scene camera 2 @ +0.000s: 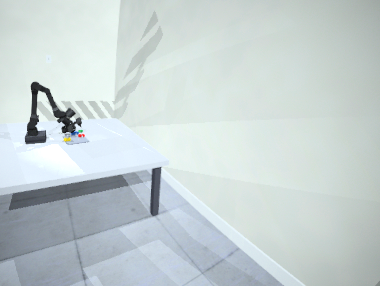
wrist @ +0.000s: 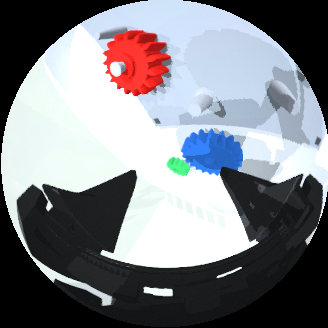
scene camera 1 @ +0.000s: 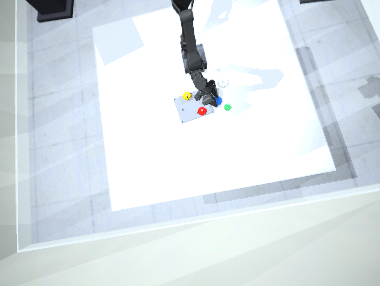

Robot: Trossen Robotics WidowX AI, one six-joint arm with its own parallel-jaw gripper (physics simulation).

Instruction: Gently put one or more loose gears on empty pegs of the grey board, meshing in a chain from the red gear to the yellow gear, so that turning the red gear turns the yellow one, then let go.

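Seen in the pictures: gripper, between the fingertips: [scene camera 2: 77,129] [wrist: 179,172] [scene camera 1: 217,102]; arm's base, origin of its link: [scene camera 2: 32,134].
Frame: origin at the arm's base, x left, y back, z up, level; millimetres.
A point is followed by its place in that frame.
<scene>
The red gear [scene camera 1: 202,111] {y -366, x 59, z -31 mm} [scene camera 2: 81,135] {y -360, x 38, z -34 mm} [wrist: 137,62] sits on a peg of the grey board [scene camera 1: 190,114] {y -373, x -15, z -48 mm} [scene camera 2: 77,142] {y -334, x -93, z -48 mm} [wrist: 225,55]. The yellow gear [scene camera 1: 187,95] {y -256, x -27, z -31 mm} [scene camera 2: 67,140] {y -257, x -53, z -41 mm} stands at the board's other side. Two bare pegs, a nearer peg [wrist: 201,101] {y -311, x 85, z -31 mm} and a farther peg [wrist: 281,95], show in the wrist view. The loose blue gear [scene camera 1: 219,101] {y -308, x 166, z -38 mm} [wrist: 212,152] {y -299, x 133, z -38 mm} lies off the board beside its edge. The small green gear [scene camera 1: 227,107] {y -356, x 210, z -40 mm} [scene camera 2: 80,131] {y -346, x 194, z -45 mm} [wrist: 178,166] {y -340, x 195, z -40 mm} lies beyond it. My gripper [wrist: 179,172] {y -322, x 149, z -14 mm} is wide open and empty, above the table near the blue gear, with the blue gear near its right fingertip.
A white gear [scene camera 1: 223,83] {y -193, x 199, z -39 mm} lies on the white table [scene camera 1: 150,165] {y -673, x -276, z -56 mm} [scene camera 2: 115,152] {y -599, x -321, z -56 mm}, beside the arm and off the board. The arm reaches over the board's edge and hides part of it in the first scene view.
</scene>
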